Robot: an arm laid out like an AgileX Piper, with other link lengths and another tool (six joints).
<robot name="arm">
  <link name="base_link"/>
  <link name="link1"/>
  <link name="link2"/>
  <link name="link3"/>
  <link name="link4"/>
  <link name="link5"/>
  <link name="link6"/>
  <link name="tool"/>
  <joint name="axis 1" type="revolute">
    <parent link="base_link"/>
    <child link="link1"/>
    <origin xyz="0 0 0.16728"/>
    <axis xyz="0 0 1"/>
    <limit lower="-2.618" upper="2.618"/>
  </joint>
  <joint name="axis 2" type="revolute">
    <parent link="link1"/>
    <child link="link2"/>
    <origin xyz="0 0 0"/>
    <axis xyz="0 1 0"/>
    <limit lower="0" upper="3.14"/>
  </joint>
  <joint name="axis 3" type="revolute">
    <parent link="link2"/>
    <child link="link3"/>
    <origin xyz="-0.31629 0 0.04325"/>
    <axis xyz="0 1 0"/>
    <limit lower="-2.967" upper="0"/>
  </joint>
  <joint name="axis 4" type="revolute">
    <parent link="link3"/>
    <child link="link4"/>
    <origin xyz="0.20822 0 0.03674"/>
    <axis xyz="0.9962 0 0.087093"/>
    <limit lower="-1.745" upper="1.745"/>
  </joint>
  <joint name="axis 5" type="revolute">
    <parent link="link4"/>
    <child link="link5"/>
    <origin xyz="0 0 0"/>
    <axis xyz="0 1 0"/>
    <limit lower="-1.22" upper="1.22"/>
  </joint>
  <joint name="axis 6" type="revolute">
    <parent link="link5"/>
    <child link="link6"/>
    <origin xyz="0.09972 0 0.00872"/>
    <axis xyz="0.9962 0 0.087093"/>
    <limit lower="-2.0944" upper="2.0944"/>
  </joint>
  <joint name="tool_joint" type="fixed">
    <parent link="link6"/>
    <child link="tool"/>
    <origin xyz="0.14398 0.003 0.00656" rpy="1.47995 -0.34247 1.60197"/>
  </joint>
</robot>
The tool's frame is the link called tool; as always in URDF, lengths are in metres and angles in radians.
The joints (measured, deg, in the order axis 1, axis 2, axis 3, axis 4, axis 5, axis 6), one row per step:
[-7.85, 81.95, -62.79, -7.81, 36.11, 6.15]
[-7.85, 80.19, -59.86, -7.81, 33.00, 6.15]
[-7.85, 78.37, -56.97, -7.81, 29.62, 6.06]
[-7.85, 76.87, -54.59, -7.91, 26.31, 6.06]
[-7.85, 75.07, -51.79, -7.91, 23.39, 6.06]
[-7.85, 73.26, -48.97, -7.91, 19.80, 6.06]
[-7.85, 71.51, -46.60, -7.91, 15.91, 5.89]
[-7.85, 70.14, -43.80, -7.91, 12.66, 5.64]
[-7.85, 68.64, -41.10, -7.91, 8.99, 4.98]
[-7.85, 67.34, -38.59, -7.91, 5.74, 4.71]
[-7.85, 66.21, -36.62, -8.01, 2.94, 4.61]
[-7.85, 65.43, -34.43, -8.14, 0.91, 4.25]
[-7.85, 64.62, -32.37, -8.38, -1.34, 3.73]
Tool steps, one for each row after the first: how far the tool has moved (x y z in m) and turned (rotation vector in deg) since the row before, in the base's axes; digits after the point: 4 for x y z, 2 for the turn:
[-0.0039, 0.0020, 0.0007, -0.15, -1.91, 0.41]
[-0.0033, 0.0021, 0.0020, -0.25, -2.26, 0.51]
[-0.0013, 0.0017, 0.0032, -0.29, -2.38, 0.46]
[-0.0049, 0.0022, 0.0011, -0.14, -1.89, 0.38]
[-0.0033, 0.0024, 0.0030, -0.19, -2.54, 0.47]
[-0.0012, 0.0023, 0.0068, -0.40, -3.20, 0.61]
[-0.0041, 0.0024, -0.0005, -0.29, -1.76, 0.56]
[-0.0033, 0.0025, 0.0025, -0.69, -2.35, 0.82]
[-0.0036, 0.0024, 0.0012, -0.33, -1.98, 0.55]
[-0.0027, 0.0020, 0.0025, -0.28, -1.91, 0.44]
[-0.0046, 0.0018, -0.0039, -0.39, -0.55, 0.48]
[-0.0039, 0.0018, -0.0020, -0.66, -0.89, 0.63]

